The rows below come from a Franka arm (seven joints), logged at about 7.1 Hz.
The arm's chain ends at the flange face. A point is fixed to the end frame.
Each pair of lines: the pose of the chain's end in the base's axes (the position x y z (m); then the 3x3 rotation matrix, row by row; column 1 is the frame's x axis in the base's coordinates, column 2 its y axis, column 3 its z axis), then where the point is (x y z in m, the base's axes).
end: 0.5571 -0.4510 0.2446; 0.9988 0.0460 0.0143; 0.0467 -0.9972 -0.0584; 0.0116 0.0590 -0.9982
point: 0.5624 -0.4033 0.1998
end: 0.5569 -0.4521 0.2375; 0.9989 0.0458 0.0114; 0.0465 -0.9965 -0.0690; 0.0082 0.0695 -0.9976
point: 0.5621 -0.4048 0.1922
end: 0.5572 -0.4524 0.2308; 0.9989 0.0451 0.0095; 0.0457 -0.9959 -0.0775; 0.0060 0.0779 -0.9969
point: 0.5623 -0.4055 0.1851
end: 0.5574 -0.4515 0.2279; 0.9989 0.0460 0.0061; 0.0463 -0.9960 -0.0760; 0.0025 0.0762 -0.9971
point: 0.5623 -0.4046 0.1822
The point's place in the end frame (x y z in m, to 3 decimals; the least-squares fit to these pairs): 0.007 -0.050 0.042
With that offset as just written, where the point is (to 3 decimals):
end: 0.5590 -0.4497 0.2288; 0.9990 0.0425 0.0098; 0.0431 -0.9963 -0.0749; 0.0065 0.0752 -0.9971
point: 0.564 -0.403 0.183
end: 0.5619 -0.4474 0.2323; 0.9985 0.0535 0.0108; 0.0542 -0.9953 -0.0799; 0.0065 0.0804 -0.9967
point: 0.567 -0.401 0.186
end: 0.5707 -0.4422 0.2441; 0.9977 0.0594 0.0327; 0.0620 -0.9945 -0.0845; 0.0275 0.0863 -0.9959
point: 0.576 -0.396 0.198
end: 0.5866 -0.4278 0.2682; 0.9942 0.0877 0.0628; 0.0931 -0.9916 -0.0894; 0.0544 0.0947 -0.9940
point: 0.592 -0.381 0.222
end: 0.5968 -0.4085 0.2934; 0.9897 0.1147 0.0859; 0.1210 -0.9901 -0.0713; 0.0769 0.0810 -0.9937
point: 0.602 -0.361 0.248
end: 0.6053 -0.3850 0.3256; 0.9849 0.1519 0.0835; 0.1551 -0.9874 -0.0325; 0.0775 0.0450 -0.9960
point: 0.608 -0.336 0.282
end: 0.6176 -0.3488 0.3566; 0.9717 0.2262 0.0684; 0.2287 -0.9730 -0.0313; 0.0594 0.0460 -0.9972
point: 0.616 -0.300 0.313
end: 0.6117 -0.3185 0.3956; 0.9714 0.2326 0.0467; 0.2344 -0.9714 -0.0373; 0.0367 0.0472 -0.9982
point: 0.609 -0.270 0.352
